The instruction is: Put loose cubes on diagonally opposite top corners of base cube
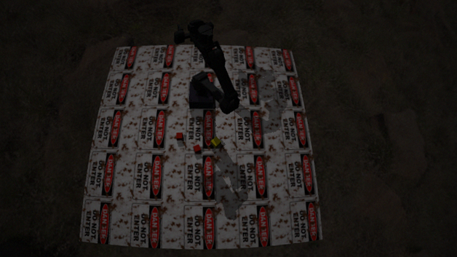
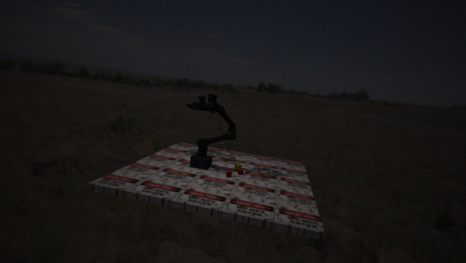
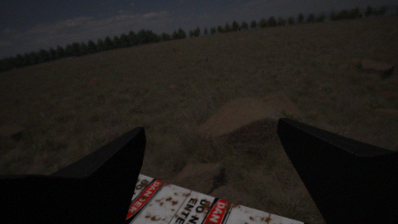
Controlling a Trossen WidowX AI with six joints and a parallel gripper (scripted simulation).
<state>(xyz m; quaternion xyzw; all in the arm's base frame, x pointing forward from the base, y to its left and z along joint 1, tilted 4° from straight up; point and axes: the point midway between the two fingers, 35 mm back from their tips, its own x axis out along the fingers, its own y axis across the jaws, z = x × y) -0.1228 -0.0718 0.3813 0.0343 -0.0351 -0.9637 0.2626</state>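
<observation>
My gripper tip is 450 mm above the yellow base cube, 420 mm short of it and 160 mm to the right of it.
</observation>
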